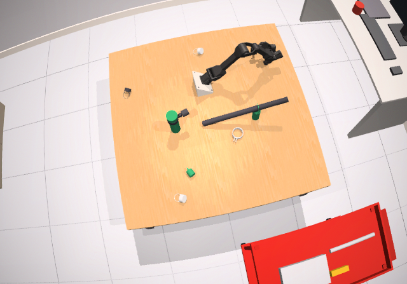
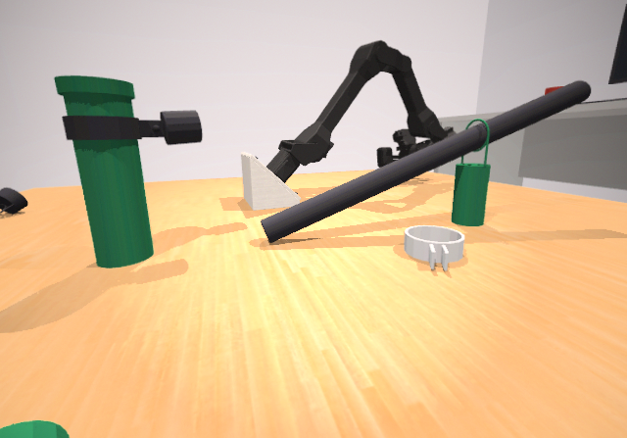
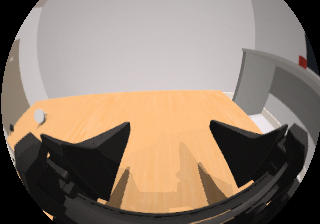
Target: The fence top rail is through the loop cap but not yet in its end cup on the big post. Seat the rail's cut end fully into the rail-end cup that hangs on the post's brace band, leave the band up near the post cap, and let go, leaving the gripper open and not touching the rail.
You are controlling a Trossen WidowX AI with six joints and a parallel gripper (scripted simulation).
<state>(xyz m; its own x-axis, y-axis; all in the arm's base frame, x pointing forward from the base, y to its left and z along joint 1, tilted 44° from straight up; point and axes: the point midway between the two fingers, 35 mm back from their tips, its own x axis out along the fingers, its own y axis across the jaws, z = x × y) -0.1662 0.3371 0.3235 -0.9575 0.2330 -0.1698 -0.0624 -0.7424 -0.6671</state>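
Right now my gripper tip is 660 mm to the left of the black rail-end cup, 430 mm short of it and 110 mm below it. From my gripper tip the other things lie so: small green post: 520 mm ahead, 230 mm to the right, 50 mm above; white ring band: 600 mm ahead, 380 mm to the right, 40 mm below.
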